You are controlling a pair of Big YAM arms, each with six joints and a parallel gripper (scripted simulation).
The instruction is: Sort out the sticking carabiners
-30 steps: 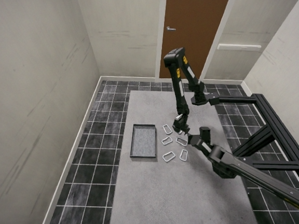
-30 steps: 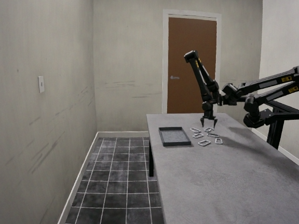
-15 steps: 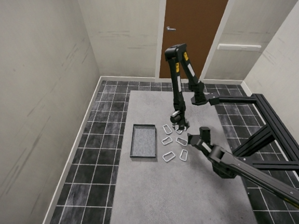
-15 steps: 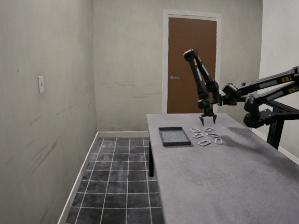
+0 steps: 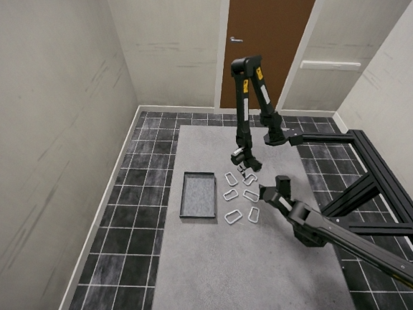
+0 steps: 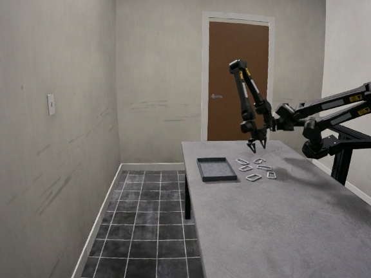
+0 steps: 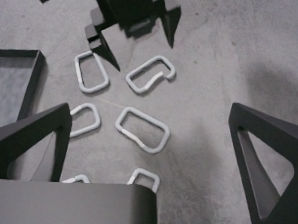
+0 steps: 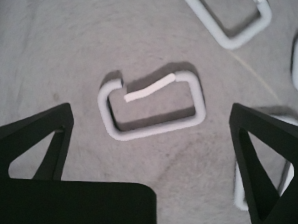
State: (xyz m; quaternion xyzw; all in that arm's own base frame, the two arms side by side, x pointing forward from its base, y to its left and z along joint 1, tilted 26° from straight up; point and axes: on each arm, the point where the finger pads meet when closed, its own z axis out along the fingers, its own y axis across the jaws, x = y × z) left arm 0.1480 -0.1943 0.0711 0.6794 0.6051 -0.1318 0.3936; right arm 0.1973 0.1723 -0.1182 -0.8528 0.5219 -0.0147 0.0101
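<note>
My right gripper is now 330 mm short of the grey tray, 90 mm above it and 80 mm to the right of it.
</note>
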